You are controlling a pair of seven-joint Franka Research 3 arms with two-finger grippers.
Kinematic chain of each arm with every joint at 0, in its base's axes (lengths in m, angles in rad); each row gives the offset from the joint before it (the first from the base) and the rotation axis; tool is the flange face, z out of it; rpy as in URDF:
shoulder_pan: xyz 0 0 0.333 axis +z
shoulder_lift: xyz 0 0 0 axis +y
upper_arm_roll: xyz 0 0 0.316 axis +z
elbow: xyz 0.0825 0 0 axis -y
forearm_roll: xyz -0.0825 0 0.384 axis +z
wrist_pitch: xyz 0 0 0 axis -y
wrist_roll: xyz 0.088 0 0 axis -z
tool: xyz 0 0 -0.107 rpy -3.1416 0 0
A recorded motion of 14 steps. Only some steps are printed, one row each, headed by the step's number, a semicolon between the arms.
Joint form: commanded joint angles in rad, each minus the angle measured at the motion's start. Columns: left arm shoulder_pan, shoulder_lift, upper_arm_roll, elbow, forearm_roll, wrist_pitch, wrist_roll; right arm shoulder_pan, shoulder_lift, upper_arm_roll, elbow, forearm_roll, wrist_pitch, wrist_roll.
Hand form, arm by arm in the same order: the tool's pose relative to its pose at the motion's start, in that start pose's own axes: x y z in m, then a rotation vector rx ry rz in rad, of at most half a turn. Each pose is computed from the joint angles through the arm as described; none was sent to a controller.
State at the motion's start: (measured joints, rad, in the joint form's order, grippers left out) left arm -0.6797 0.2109 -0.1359 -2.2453 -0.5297 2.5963 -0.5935; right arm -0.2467 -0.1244 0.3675 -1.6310 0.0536 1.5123 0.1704
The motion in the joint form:
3: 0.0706 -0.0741 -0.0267 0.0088 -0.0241 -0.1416 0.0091; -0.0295 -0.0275 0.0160 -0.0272 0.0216 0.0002 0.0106
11: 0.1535 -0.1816 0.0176 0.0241 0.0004 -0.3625 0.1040; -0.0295 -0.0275 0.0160 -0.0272 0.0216 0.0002 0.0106
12: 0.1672 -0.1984 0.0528 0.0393 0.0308 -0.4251 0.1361; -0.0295 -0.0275 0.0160 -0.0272 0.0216 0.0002 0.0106
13: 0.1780 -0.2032 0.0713 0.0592 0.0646 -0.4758 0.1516; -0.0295 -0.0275 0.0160 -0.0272 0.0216 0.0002 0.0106
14: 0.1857 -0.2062 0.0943 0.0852 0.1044 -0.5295 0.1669; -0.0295 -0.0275 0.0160 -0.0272 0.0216 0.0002 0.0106
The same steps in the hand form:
3: 0.0036 -0.0021 -0.0358 -0.0057 -0.0672 -0.0243; -0.0074 0.0025 0.0003 0.0091 -0.0036 0.0244
11: 0.0284 -0.0283 -0.0984 0.0112 -0.1274 0.0194; -0.0074 0.0025 0.0003 0.0091 -0.0036 0.0244
12: 0.0417 -0.0403 -0.1159 0.0286 -0.1348 0.0385; -0.0074 0.0025 0.0003 0.0091 -0.0036 0.0244
13: 0.0501 -0.0467 -0.1272 0.0528 -0.1421 0.0566; -0.0074 0.0025 0.0003 0.0091 -0.0036 0.0244
14: 0.0597 -0.0531 -0.1402 0.0810 -0.1464 0.0760; -0.0074 0.0025 0.0003 0.0091 -0.0036 0.0244

